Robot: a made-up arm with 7 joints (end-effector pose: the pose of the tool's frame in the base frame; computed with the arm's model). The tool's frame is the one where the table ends.
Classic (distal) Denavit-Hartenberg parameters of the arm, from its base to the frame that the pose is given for. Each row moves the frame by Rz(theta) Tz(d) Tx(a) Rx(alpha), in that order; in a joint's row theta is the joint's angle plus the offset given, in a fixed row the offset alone. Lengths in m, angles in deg.
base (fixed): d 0  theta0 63.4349  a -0.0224  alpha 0
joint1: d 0.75  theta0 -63.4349  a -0.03  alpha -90
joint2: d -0.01  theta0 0  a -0.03  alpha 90
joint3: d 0.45  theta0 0  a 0.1  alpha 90
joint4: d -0.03  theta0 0  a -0.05  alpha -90
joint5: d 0.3  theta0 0  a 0  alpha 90
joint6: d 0.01  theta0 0  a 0.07  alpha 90
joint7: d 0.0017  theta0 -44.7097  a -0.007  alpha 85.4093
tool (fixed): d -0.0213  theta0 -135.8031  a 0  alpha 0
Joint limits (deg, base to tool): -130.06..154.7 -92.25..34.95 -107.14..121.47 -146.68..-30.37 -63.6..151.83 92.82..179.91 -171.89..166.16
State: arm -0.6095 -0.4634 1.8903 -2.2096 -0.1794 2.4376 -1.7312
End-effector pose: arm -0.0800 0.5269 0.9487 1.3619 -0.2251 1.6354
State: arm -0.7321 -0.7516 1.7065 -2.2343 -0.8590 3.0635 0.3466
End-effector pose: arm -0.0322 0.5287 0.9092 1.5533 -1.9303 0.7053
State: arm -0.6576 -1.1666 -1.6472 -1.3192 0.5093 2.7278 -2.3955
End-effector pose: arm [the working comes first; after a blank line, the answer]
Working (the frame after each row of the table, in the pose's form):
after base (fixed): -0.0100 -0.0200 0.0000 0.0000 0.0000 1.1071
after joint1: -0.0338 -0.0017 0.7500 -1.5088 0.5148 -0.5148
after joint2: -0.0492 -0.0024 0.7224 -0.3829 -1.1223 -0.5803
after joint3: -0.4400 0.1734 0.8924 1.2896 -2.6782 -0.5967
after joint4: -0.4594 0.2012 0.9398 1.5854 -0.4122 -1.0406
after joint5: -0.6978 0.0192 0.9488 2.7515 -1.3583 0.1164
after joint6: -0.7586 0.0517 0.9333 -0.5642 -1.8736 2.0456
after joint7: -0.7656 0.0536 0.9331 2.8924 -0.7483 0.0097

-0.7649 0.0568 0.9542 1.8306 2.4647 -0.2157
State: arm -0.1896 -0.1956 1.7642 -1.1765 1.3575 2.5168 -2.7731
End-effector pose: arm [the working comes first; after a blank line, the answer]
Working (the frame after each row of the table, in the pose's form):
after base (fixed): -0.0100 -0.0200 0.0000 0.0000 0.0000 1.1071
after joint1: -0.0395 -0.0144 0.7500 -1.5657 0.1489 -0.1489
after joint2: -0.0703 -0.0187 0.7442 -0.0185 -0.1950 -0.1890
after joint3: -0.1562 0.0978 1.1819 1.0385 1.0869 1.2695
after joint4: -0.1944 0.0800 1.2221 -1.0567 0.7934 1.2482
after joint5: -0.2165 0.3610 1.3248 -0.0048 2.6987 0.4980
after joint6: -0.1633 0.3990 1.3519 -1.2608 -0.8430 0.0864
after joint7: -0.1609 0.4026 1.3577 -0.7195 2.1129 0.5055

-0.1733 0.3903 1.3700 -2.3051 0.1327 -0.8001
